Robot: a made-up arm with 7 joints.
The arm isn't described. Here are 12 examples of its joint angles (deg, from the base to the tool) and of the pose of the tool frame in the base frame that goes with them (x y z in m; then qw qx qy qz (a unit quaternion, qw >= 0)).
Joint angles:
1: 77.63 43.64 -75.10 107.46 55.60 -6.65 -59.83
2: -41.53 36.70 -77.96 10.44 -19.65 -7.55 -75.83
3: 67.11 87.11 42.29 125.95 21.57 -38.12 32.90
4: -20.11 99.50 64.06 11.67 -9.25 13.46 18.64
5: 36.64 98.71 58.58 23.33 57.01 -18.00 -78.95
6: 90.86 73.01 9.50 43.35 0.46 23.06 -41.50
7: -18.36 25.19 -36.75 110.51 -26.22 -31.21 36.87
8: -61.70 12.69 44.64 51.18 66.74 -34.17 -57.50
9: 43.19 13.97 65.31 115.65 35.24 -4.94 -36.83
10: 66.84 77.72 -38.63 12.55 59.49 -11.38 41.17
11: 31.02 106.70 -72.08 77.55 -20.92 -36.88 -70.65
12: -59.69 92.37 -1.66 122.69 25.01 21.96 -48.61
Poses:
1: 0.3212 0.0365 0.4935 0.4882 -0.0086 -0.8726 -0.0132
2: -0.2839 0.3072 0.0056 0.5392 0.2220 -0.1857 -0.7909
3: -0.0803 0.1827 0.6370 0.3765 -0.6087 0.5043 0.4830
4: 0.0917 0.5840 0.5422 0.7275 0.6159 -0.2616 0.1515
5: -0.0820 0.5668 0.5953 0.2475 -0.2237 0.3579 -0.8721
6: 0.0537 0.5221 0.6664 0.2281 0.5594 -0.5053 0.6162
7: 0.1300 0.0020 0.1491 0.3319 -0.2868 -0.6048 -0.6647
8: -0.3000 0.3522 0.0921 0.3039 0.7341 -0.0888 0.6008
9: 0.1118 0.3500 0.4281 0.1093 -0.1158 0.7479 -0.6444
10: 0.1727 0.5829 0.4733 0.6463 0.2291 -0.7221 0.0917
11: 0.1923 0.4338 0.3348 0.2847 0.4817 -0.6305 -0.5379
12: 0.1175 0.2056 0.1963 0.7145 0.3343 -0.4155 -0.4528
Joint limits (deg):
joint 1: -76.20..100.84
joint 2: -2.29..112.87
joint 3: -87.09..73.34
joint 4: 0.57..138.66
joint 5: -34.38..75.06
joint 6: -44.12..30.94
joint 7: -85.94..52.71
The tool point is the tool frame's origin. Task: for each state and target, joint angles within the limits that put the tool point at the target. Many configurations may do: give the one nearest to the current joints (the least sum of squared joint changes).
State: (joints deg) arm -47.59 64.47 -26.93 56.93 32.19 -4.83 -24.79
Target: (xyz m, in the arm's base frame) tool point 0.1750 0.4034 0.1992
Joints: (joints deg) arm -45.00 72.69 13.91 79.01 31.25 -5.04 -28.44
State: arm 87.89 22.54 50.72 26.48 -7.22 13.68 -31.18
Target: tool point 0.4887 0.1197 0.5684
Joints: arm 99.26 -2.29 46.40 2.75 -7.77 15.62 -29.92
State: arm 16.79 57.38 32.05 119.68 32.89 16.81 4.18
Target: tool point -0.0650 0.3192 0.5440
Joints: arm 54.74 53.82 73.34 120.84 35.57 14.31 -0.46
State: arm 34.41 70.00 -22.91 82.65 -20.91 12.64 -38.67
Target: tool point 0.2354 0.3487 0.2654
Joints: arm 10.90 95.37 -50.63 88.05 -24.02 13.80 -39.44
